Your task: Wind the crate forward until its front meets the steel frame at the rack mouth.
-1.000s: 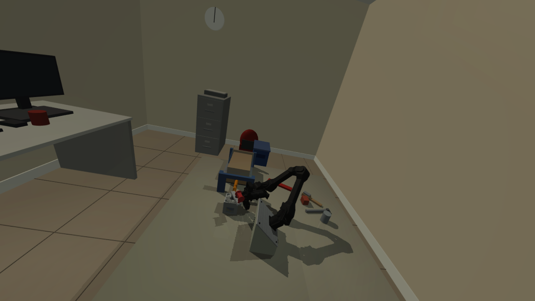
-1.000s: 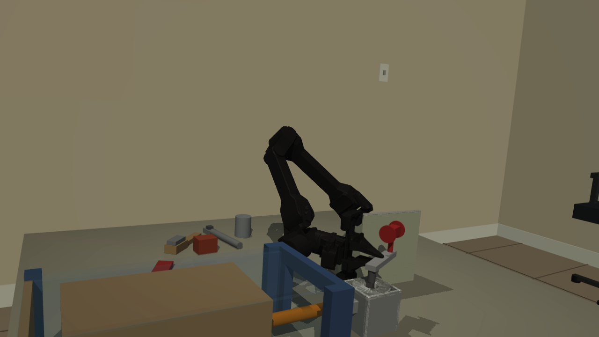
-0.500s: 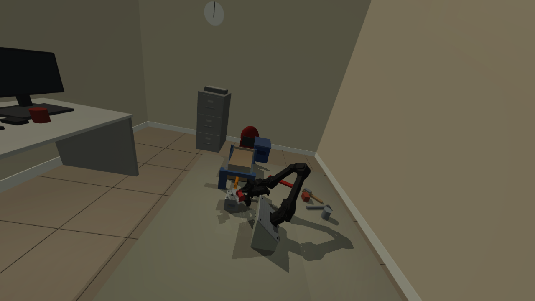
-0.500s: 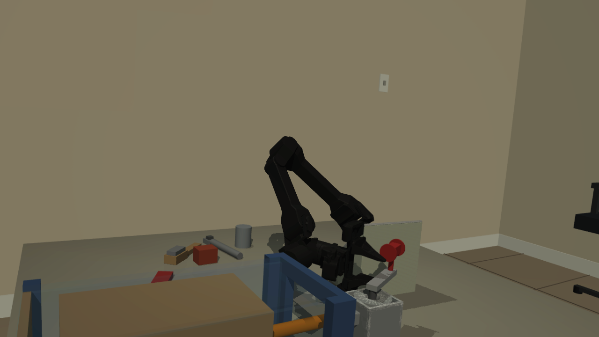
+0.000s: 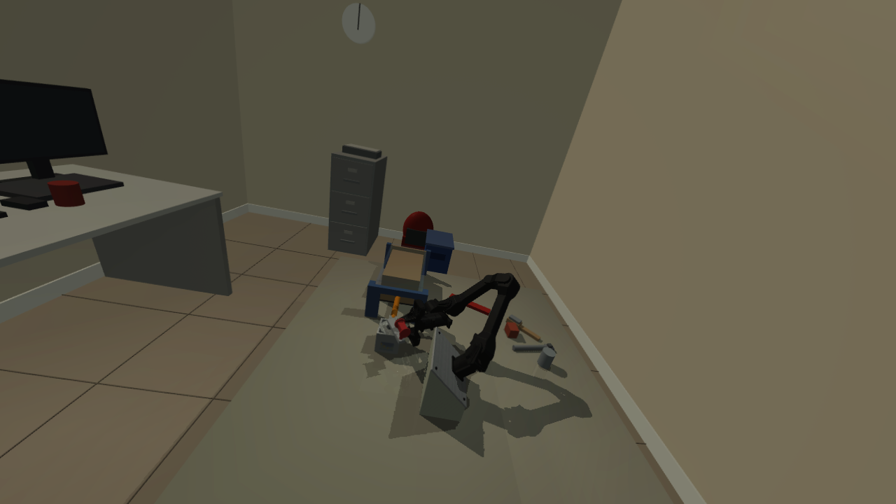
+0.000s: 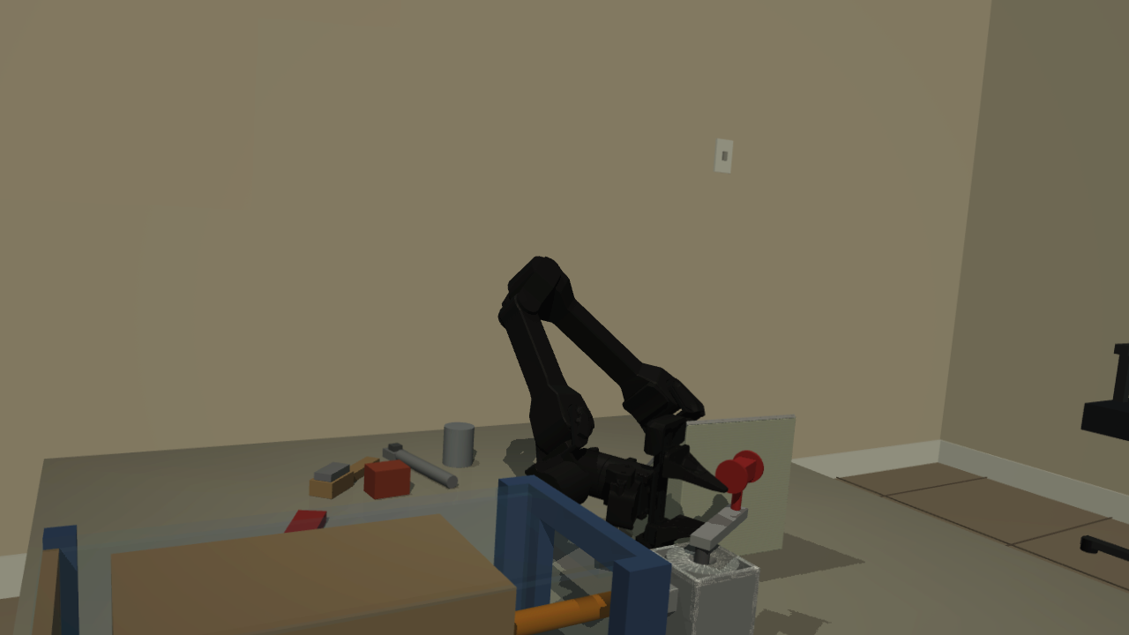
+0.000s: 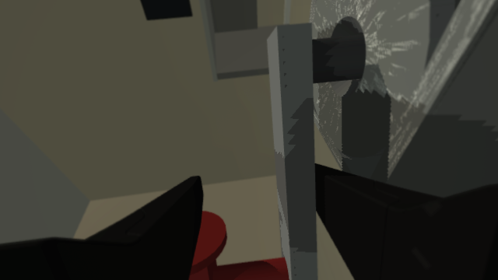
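Now: gripper tip 10 mm to the left of the winch handle, 10 mm past it and 10 mm above it. Also, from my gripper tip: clear-panelled cubby 450 mm ahead, 30 mm to the left, 10 mm below; grey winch 100 mm below, 30 mm ahead, 10 mm to the left; red knob 40 mm behind, 30 mm to the right, 20 mm above.
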